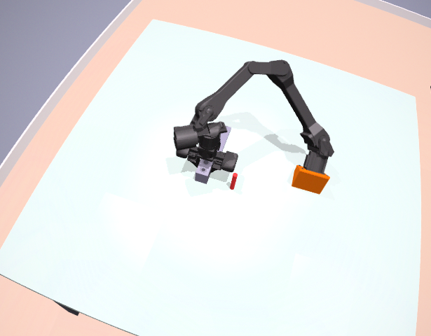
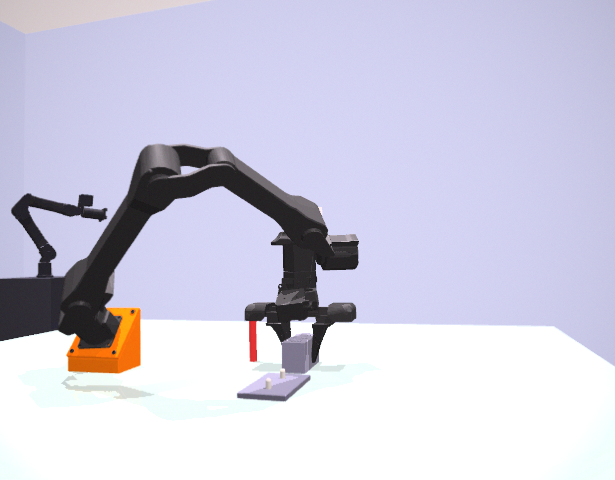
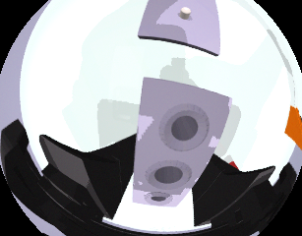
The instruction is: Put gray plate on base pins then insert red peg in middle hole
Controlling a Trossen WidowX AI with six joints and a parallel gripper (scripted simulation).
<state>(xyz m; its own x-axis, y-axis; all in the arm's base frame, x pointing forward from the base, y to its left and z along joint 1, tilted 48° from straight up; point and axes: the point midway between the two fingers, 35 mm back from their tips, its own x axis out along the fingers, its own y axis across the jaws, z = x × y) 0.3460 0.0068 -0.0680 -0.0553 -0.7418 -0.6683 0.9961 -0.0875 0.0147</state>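
My gripper tip is 14 cm to the left of the base and 1 cm past it. From my gripper tip the other things lie so: red peg 10 cm behind, 4 cm to the left, 3 cm above; then gray plate 3 cm above.
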